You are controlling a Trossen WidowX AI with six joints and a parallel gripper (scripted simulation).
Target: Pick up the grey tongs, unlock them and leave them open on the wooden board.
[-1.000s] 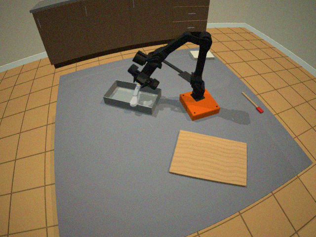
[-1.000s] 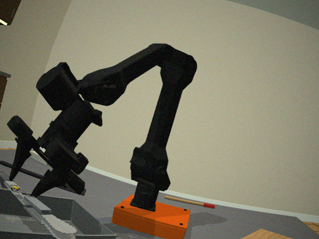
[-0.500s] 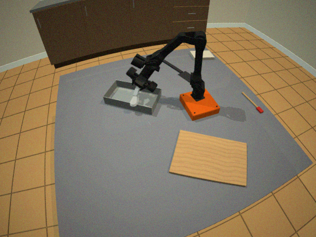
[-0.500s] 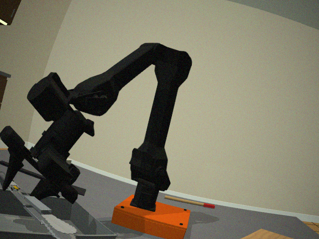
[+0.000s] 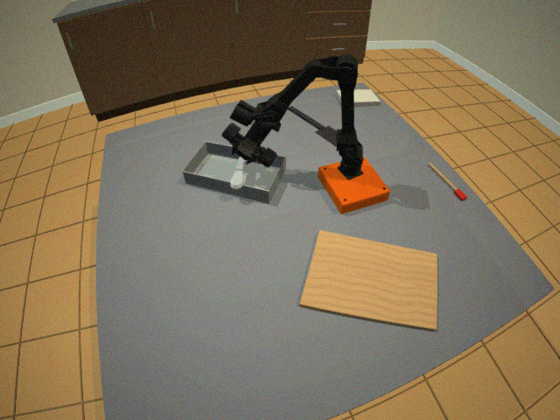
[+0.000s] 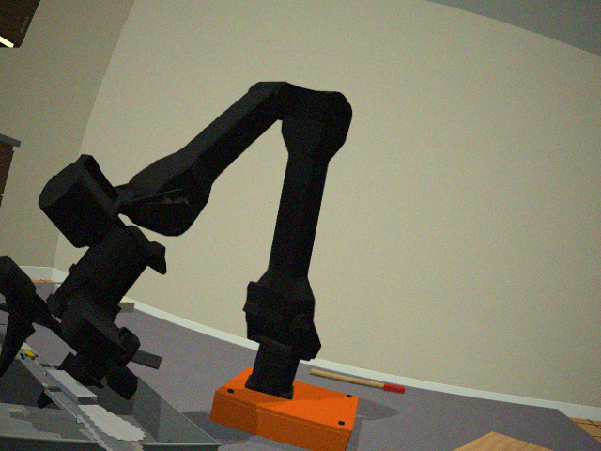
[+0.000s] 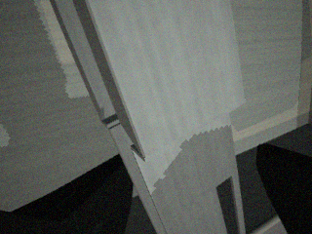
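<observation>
Now: the yellow lock tab 3 cm behind my gripper tip, 3 cm above it and 1 cm to the right of it. The rest, counted from my gripper tip: wooden board (58 cm to the left, 13 cm behind, 2 cm below); then black spatula (37 cm behind, 8 cm to the right, 3 cm below); then grey roasting tin (4 cm to the left, 4 cm ahead).
</observation>
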